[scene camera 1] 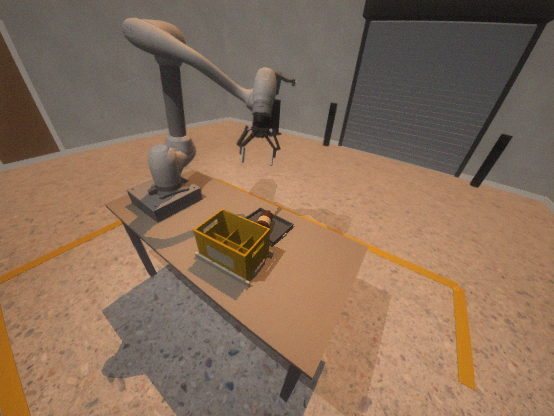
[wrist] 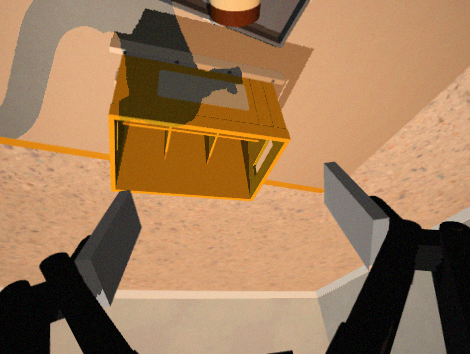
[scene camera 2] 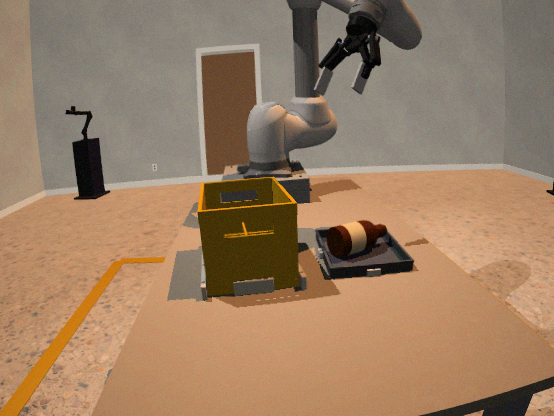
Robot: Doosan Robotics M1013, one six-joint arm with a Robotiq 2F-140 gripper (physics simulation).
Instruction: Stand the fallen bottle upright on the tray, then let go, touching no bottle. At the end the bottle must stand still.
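Pixels of known places: gripper, fingertip midpoint: (scene camera 1: 256,163) (wrist: 229,196) (scene camera 2: 336,91); arm's base, origin of the base link: (scene camera 1: 170,188) (scene camera 2: 270,172).
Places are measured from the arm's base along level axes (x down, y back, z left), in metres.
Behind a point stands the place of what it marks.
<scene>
A brown bottle (scene camera 1: 265,218) {x 0.019, y -0.606, z 0.287 m} (scene camera 2: 356,238) {x 0.043, y -0.632, z 0.295 m} (wrist: 236,12) {x 0.019, y -0.610, z 0.261 m} with a cream label lies on its side in the dark shallow tray (scene camera 1: 285,233) {x 0.082, y -0.718, z 0.338 m} (scene camera 2: 350,270) {x 0.082, y -0.722, z 0.279 m} (wrist: 294,26) {x 0.071, y -0.723, z 0.276 m}. In scene camera 2 its neck points right and rests toward the tray's far rim. In the wrist view part of the bottle shows, its base end at the top edge. My gripper (scene camera 1: 257,163) {x -0.291, y -0.565, z 0.258 m} (scene camera 2: 337,90) {x -0.291, y -0.565, z 0.258 m} (wrist: 229,196) {x -0.291, y -0.565, z 0.258 m} is open and empty. It hangs tilted, high above the table and well apart from the bottle and the tray.
A yellow crate (scene camera 1: 212,251) {x 0.000, y -0.652, z -0.057 m} (scene camera 2: 247,250) {x 0.007, y -0.794, z 0.079 m} (wrist: 200,195) {x -0.077, y -0.714, z -0.031 m} with inner dividers stands beside the tray, much taller than it, with light brackets at its foot. The table (scene camera 1: 310,300) {x 0.097, y -1.053, z 0.142 m} (scene camera 2: 300,350) {x 0.097, y -0.987, z 0.195 m} (wrist: 350,100) {x 0.098, y -0.964, z 0.214 m} carries the arm's base (scene camera 1: 164,202) {x 0.010, y -0.127, z -0.082 m} at its far end.
</scene>
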